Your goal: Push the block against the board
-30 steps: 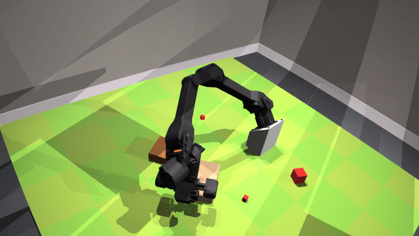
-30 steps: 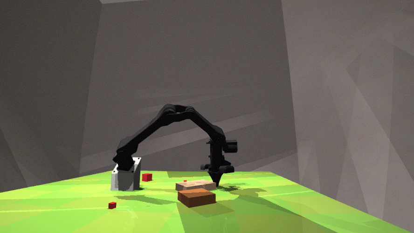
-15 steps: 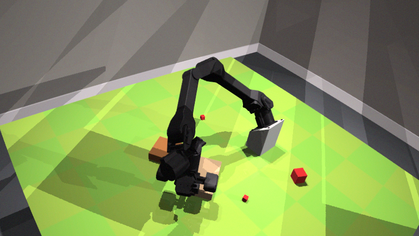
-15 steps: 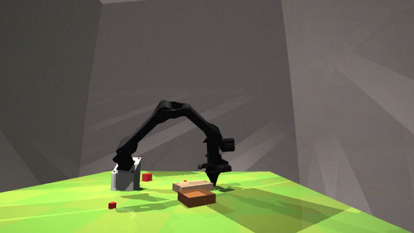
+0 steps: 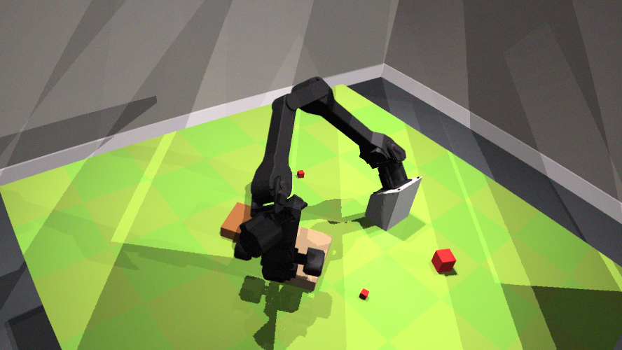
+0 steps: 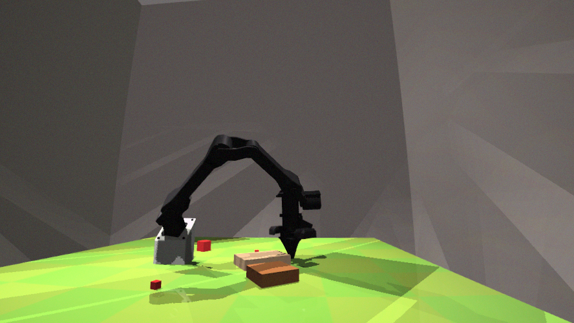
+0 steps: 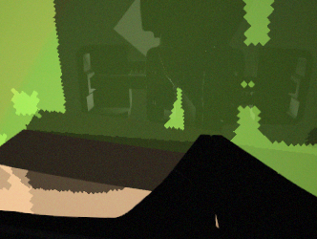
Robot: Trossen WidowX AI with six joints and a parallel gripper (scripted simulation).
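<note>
Right now my gripper tip is 90 mm past the tan board and 30 mm to the left of it. The rest, counted from my gripper tip: larger red cube: 390 mm behind, 170 mm to the left, 10 mm above; square block: 30 mm behind, 180 mm to the right.
</note>
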